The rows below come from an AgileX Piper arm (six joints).
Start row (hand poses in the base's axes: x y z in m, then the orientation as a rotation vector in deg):
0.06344 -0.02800 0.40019 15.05 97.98 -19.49
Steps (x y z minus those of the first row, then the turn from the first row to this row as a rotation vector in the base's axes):
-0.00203 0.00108 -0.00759 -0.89 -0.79 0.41
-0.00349 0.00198 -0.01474 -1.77 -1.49 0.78
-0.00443 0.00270 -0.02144 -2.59 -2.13 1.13
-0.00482 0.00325 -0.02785 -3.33 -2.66 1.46
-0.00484 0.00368 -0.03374 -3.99 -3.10 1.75
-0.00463 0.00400 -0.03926 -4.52 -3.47 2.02
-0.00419 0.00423 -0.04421 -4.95 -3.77 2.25
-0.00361 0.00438 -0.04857 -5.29 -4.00 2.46
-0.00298 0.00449 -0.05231 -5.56 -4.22 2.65
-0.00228 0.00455 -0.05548 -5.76 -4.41 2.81
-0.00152 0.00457 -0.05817 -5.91 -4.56 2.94
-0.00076 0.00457 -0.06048 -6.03 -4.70 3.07
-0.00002 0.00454 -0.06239 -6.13 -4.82 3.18
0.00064 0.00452 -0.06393 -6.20 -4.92 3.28
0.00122 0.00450 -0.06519 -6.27 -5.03 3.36
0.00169 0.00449 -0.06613 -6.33 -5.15 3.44
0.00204 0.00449 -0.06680 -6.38 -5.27 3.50
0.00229 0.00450 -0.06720 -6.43 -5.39 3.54
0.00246 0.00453 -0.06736 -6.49 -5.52 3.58
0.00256 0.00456 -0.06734 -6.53 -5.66 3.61
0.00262 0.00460 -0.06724 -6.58 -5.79 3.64
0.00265 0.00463 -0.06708 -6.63 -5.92 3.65
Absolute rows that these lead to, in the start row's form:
0.06141 -0.02692 0.39260 14.15 97.05 -19.80
0.05995 -0.02602 0.38545 13.28 96.20 -20.14
0.05901 -0.02530 0.37875 12.47 95.42 -20.45
0.05862 -0.02475 0.37234 11.72 94.76 -20.73
0.05860 -0.02432 0.36645 11.05 94.20 -20.98
0.05881 -0.02400 0.36093 10.49 93.73 -21.16
0.05925 -0.02377 0.35598 10.02 93.36 -21.29
0.05983 -0.02362 0.35162 9.63 93.07 -21.38
0.06046 -0.02351 0.34788 9.30 92.80 -21.42
0.06116 -0.02345 0.34471 9.05 92.58 -21.43
0.06192 -0.02343 0.34202 8.85 92.41 -21.43
0.06268 -0.02343 0.33971 8.67 92.25 -21.41
0.06342 -0.02346 0.33780 8.53 92.12 -21.39
0.06408 -0.02348 0.33626 8.41 92.01 -21.36
0.06466 -0.02350 0.33500 8.30 91.89 -21.34
0.06513 -0.02351 0.33406 8.21 91.76 -21.30
0.06548 -0.02351 0.33339 8.14 91.64 -21.28
0.06573 -0.02350 0.33299 8.09 91.51 -21.27
0.06590 -0.02347 0.33283 8.03 91.37 -21.26
0.06600 -0.02344 0.33285 7.99 91.23 -21.25
0.06606 -0.02340 0.33295 7.95 91.09 -21.24
0.06609 -0.02337 0.33311 7.92 90.95 -21.25

